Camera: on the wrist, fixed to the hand. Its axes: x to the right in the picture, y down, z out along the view.
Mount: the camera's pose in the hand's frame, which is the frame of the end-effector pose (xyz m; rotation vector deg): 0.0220 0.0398 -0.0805 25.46 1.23 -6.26
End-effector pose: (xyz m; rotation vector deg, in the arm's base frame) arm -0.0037 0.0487 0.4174 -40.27 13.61 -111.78
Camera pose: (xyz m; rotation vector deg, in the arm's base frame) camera -0.0266 -0.0001 0.3423 -23.37 -12.77 -115.75
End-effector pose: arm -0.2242 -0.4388 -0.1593 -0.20 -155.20 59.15
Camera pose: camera -0.2307 -0.3542 -0.1225 11.87 -135.89 89.36
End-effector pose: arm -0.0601 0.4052 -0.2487 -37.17 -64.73 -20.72
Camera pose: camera 0.0291 0.3850 -0.2622 -11.03 -67.53 -11.37
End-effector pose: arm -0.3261 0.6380 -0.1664 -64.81 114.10 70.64
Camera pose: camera -0.3725 0.5667 -0.1301 -57.96 117.54 38.74
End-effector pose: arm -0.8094 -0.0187 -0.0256 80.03 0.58 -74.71
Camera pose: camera -0.7221 0.0098 -0.0362 103.48 -11.60 -82.38
